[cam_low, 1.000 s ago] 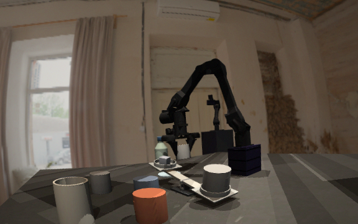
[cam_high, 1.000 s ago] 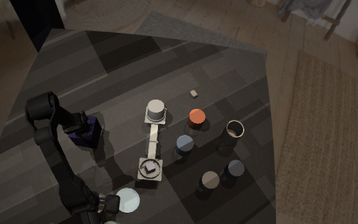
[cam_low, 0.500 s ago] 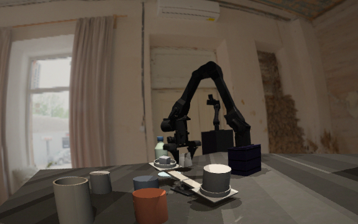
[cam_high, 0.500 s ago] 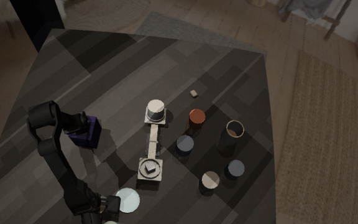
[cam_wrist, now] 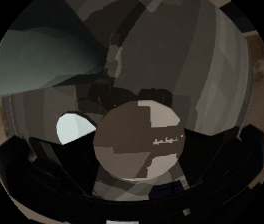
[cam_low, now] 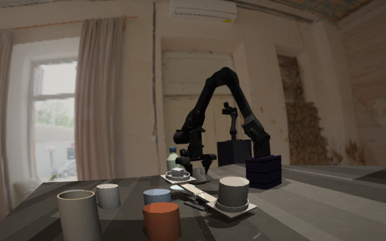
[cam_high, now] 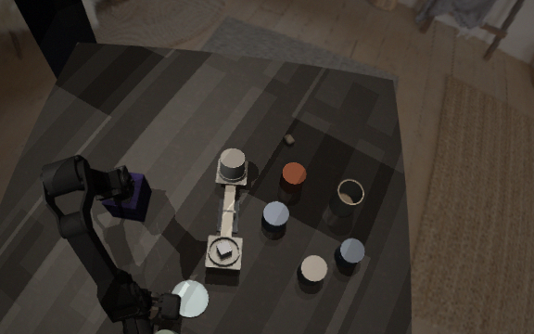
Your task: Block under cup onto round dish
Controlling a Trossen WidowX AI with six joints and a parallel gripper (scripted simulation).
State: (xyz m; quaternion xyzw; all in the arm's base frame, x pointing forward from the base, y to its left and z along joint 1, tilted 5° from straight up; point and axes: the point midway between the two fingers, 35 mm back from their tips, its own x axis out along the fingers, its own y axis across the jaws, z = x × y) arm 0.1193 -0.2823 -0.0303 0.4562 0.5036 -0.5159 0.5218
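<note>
Right now the grey block is 18 cm ahead of my gripper tip, 17 cm to the left of it and 6 cm above it. Also, from my gripper tip: round pale dish: 10 cm ahead, 4 cm to the left, 2 cm below; then pale green cylinder: 9 cm above, 8 cm to the right, 7 cm ahead; then small balance: 29 cm to the left, 17 cm ahead.
</note>
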